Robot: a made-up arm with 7 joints. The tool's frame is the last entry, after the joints. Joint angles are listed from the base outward.
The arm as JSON. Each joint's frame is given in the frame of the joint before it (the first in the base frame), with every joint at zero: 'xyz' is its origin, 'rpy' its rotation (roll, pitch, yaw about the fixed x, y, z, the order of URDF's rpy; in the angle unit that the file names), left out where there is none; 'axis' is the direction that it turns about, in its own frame. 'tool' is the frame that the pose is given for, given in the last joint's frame.
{
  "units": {
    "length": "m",
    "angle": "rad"
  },
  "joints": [
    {
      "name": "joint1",
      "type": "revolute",
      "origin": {
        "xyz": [
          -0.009,
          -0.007,
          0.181
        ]
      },
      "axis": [
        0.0,
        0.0,
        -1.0
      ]
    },
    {
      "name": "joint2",
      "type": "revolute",
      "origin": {
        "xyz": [
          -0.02,
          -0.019,
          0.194
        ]
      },
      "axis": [
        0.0,
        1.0,
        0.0
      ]
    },
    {
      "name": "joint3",
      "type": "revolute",
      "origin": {
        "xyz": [
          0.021,
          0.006,
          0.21
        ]
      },
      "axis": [
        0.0,
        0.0,
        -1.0
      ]
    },
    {
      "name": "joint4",
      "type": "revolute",
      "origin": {
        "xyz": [
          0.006,
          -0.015,
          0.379
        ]
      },
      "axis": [
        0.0,
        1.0,
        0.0
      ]
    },
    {
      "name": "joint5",
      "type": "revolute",
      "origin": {
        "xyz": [
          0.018,
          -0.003,
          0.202
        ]
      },
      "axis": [
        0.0,
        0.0,
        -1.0
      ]
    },
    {
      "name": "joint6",
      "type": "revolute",
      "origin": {
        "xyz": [
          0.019,
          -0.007,
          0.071
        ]
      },
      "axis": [
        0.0,
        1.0,
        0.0
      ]
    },
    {
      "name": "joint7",
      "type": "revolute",
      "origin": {
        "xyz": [
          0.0,
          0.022,
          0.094
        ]
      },
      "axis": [
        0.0,
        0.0,
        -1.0
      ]
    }
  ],
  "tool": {
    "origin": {
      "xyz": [
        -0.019,
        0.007,
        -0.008
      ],
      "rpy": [
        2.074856,
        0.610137,
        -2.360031
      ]
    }
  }
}
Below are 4 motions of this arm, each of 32 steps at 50 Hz.
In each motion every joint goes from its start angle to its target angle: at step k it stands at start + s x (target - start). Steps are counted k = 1, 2, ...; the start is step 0. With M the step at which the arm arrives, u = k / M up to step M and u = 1 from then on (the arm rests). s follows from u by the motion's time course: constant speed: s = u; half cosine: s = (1 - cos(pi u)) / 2; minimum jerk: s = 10 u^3 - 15 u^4 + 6 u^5.
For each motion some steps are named. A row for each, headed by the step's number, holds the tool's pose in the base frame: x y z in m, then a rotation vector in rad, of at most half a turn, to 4 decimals.
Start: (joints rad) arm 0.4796 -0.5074 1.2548 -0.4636 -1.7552 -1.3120 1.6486
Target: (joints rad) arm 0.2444 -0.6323 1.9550 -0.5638 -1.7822 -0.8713 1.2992
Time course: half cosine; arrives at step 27
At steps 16, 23, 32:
16: -0.4569 0.3107 1.0751 -0.5713 0.9814 0.0772
23: -0.4631 0.2927 1.0830 -0.4274 1.1256 -0.0041
32: -0.4640 0.2882 1.0849 -0.3997 1.1511 -0.0130

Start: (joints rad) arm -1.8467 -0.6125 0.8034 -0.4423 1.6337 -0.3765 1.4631
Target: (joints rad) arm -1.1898 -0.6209 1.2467 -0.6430 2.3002 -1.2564 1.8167
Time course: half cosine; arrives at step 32
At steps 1, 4, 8, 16, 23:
1: 0.1065 -0.5994 1.1058 1.3852 1.1720 1.1727
4: 0.0889 -0.6016 1.1050 1.4291 1.1220 1.0964
8: 0.0356 -0.6044 1.1029 1.5479 0.9683 0.8613
16: -0.1258 -0.5769 1.0983 1.7931 0.4637 0.0723
23: -0.2450 -0.5184 1.0937 1.8467 0.0381 -0.6481

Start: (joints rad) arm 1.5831 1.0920 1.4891 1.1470 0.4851 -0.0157 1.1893
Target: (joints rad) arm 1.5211 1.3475 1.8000 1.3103 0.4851 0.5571 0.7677
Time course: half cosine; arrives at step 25
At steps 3, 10, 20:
3: -0.3817 -0.6199 0.6415 -2.2592 0.8341 0.2609
10: -0.3789 -0.6045 0.6169 -2.2099 1.1200 0.1690
20: -0.3545 -0.5755 0.5865 -2.1451 1.6655 0.1353

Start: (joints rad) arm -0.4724 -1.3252 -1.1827 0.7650 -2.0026 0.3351 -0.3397
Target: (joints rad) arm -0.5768 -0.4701 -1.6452 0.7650 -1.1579 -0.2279 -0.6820
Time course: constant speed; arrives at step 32
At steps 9, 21, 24, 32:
9: -0.7586 -0.1507 0.8535 0.6959 0.4468 0.5653
21: -0.6121 -0.0853 1.0272 0.7006 0.7717 0.3869
24: -0.5703 -0.0657 1.0627 0.7012 0.8542 0.3471
32: -0.4509 -0.0074 1.1407 0.7042 1.0782 0.2483

